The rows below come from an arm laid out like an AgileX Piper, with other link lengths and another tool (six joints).
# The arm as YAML. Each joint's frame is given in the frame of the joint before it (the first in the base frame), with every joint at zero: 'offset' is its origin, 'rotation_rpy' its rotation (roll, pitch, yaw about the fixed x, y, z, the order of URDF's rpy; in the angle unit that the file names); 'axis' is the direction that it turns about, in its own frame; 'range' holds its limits. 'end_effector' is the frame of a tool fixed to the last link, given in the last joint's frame.
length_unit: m
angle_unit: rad
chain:
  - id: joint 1
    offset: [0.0, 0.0, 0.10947]
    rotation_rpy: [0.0, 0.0, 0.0]
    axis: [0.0, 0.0, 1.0]
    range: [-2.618, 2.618]
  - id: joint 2
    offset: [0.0, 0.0, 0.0]
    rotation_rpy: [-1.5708, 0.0, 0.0]
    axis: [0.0, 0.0, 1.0]
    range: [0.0, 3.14]
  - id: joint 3
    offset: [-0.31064, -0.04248, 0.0]
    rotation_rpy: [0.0, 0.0, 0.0]
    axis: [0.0, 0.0, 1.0]
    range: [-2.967, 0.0]
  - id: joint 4
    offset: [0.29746, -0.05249, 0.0]
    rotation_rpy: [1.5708, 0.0, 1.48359]
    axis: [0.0, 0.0, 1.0]
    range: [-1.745, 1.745]
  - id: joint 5
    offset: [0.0, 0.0, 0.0]
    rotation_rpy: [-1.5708, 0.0, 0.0]
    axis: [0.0, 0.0, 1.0]
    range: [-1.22, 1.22]
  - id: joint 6
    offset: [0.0, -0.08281, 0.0]
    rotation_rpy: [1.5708, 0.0, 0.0]
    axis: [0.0, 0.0, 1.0]
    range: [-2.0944, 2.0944]
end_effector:
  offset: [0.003, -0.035, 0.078]
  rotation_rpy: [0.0, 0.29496, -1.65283]
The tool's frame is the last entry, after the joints.
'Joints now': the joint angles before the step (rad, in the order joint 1, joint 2, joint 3, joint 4, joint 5, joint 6). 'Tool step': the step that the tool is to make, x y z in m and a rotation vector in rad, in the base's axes. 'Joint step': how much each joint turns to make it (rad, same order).
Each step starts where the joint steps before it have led.
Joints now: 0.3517, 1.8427, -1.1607, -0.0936, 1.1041, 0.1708
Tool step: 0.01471, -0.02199, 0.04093, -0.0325, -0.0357, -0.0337
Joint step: -0.0508, -0.0396, -0.0876, -0.0428, 0.1038, -0.0058
